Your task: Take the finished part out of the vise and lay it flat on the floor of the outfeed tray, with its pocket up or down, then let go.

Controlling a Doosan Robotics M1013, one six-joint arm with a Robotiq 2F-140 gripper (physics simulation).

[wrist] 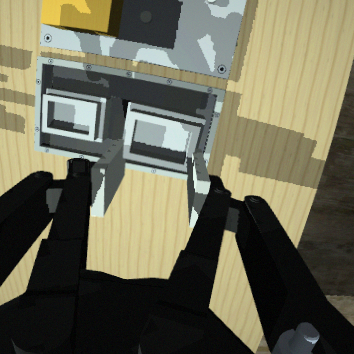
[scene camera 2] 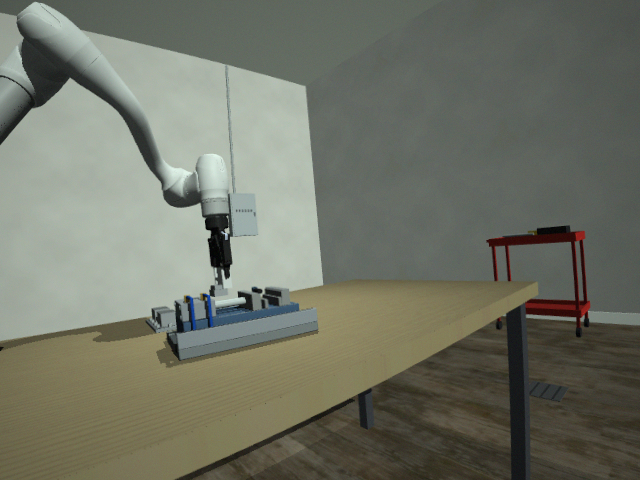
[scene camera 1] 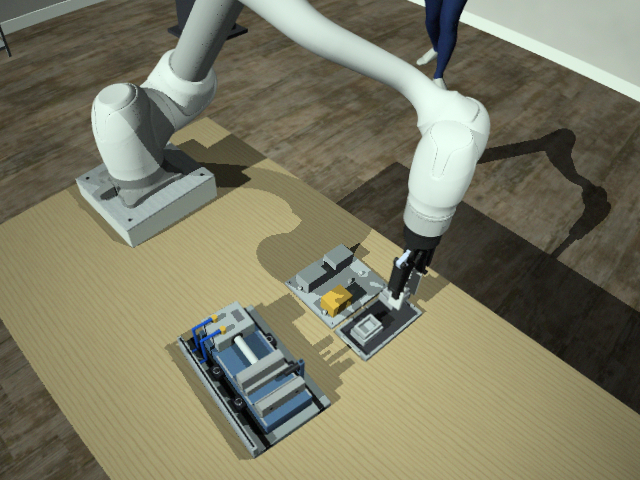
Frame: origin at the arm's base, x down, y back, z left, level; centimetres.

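Seen in the pictures: gripper, fingertip midpoint: (wrist: 157, 161) (scene camera 2: 224, 288) (scene camera 1: 402, 298); arm's base, link origin: (scene camera 1: 140, 177).
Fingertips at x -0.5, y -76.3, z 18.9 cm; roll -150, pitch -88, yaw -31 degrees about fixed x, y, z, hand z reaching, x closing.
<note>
Pixels of each thing's middle, then the offset from my fingertips to it.
- light grey part, body centre: (wrist: 161, 136) (scene camera 1: 395, 293) (scene camera 2: 218, 290) dx +0.3, dy +2.0, dz +0.1 cm
- second pocketed part, body centre: (wrist: 75, 114) (scene camera 1: 367, 329) dx +5.3, dy +2.1, dz -9.0 cm
- vise, body centre: (scene camera 1: 251, 366) (scene camera 2: 238, 314) dx +2.7, dy +12.4, dz -34.4 cm
- grey plate, body centre: (scene camera 1: 336, 284) dx +7.3, dy +16.2, dz -3.2 cm
- yellow block, body centre: (wrist: 83, 4) (scene camera 1: 336, 300) dx +5.1, dy +12.1, dz -8.2 cm
My gripper (scene camera 1: 403, 298) (scene camera 2: 221, 284) (wrist: 157, 161) points down and is shut on a light grey part (scene camera 2: 218, 291) (wrist: 172, 135). The part's pocket faces up in the wrist view; in scene camera 1 the fingers hide much of it. It looks level and is a little above the tray floor, over the end away from the vise. The outfeed tray (scene camera 1: 393, 335) (wrist: 130, 74) is dark-floored with a grey rim. A second pocketed part (scene camera 1: 367, 328) (wrist: 72, 117) lies pocket up in its other end, apart from the held one. The vise (scene camera 1: 266, 370) (scene camera 2: 279, 296) has no part between its jaws.
A grey plate (scene camera 1: 375, 281) (wrist: 150, 58) with a yellow block (scene camera 1: 336, 300) (wrist: 77, 15) and grey blocks (scene camera 1: 338, 256) lies right beside the tray's long side. Blue hoses (scene camera 1: 199, 341) (scene camera 2: 192, 312) rise at the vise's end. The table edge runs beyond the tray's far end.
</note>
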